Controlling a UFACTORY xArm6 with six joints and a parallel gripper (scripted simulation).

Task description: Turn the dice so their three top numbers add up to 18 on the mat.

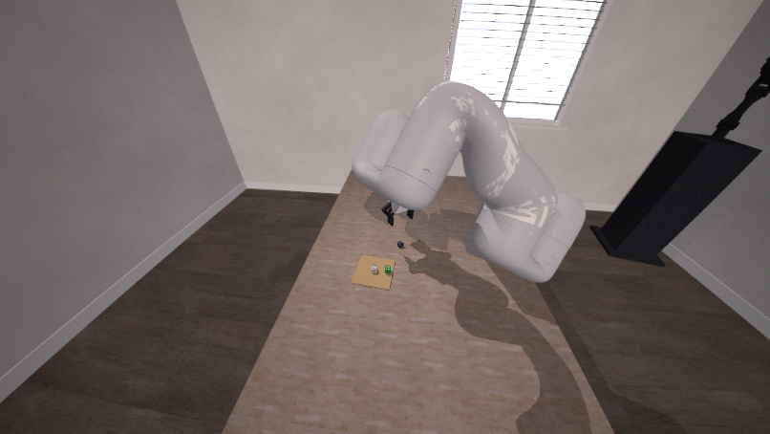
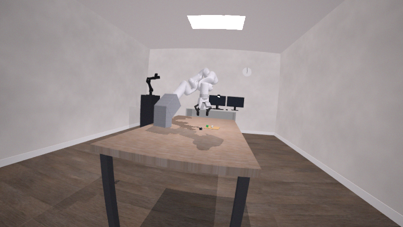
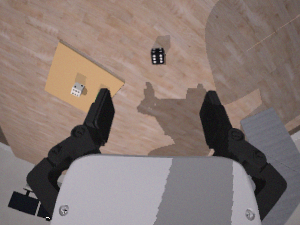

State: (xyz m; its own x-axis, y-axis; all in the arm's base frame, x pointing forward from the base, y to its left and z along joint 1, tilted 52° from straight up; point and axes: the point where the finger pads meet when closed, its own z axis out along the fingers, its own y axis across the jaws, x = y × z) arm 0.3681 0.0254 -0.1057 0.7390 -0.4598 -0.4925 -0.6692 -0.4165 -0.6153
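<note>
Right now my hand is 130 mm above the black die, 10 mm to the right of it and 10 mm past it. Also, from my hand: mat 170 mm to the left, 140 mm below, 50 mm ahead; then white die 170 mm to the left, 130 mm below, 50 mm ahead; then green die 160 mm to the left, 130 mm below.
</note>
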